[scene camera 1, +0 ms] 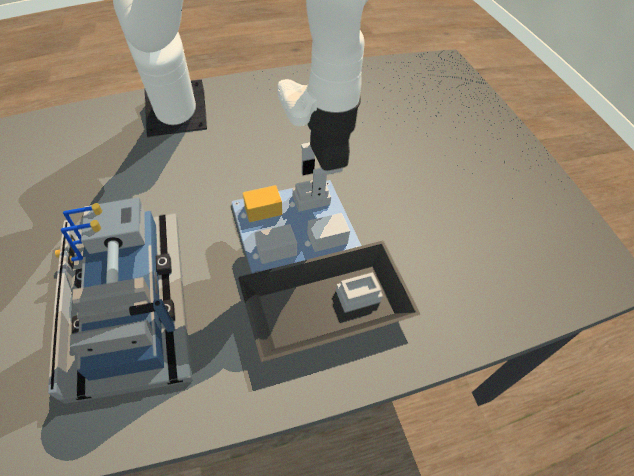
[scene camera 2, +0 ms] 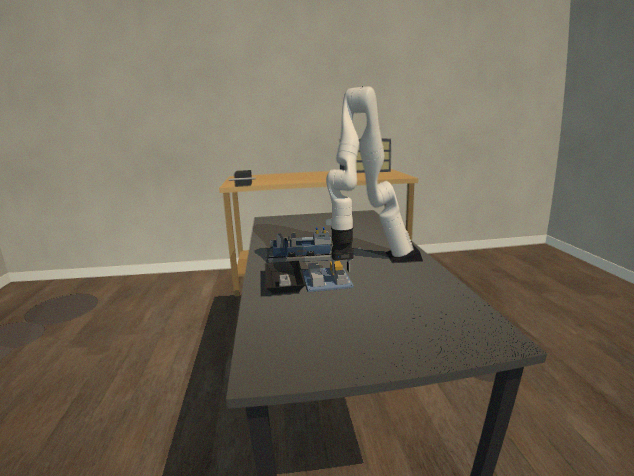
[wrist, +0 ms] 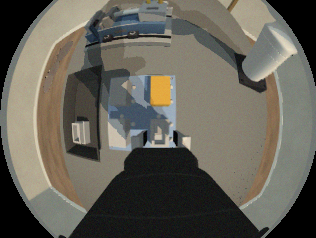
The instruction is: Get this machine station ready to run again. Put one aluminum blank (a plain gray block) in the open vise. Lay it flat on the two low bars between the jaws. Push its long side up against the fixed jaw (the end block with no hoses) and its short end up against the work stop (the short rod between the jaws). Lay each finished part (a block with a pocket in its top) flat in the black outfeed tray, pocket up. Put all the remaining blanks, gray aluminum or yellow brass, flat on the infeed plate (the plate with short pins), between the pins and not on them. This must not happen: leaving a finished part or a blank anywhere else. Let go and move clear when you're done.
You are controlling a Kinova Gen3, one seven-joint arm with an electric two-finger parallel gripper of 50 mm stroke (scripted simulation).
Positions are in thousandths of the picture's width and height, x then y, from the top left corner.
Labels:
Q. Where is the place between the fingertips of my gripper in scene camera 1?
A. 493,388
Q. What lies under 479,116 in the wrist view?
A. A vise.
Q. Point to a yellow brass blank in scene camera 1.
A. At 417,428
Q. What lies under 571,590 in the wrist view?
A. My gripper.

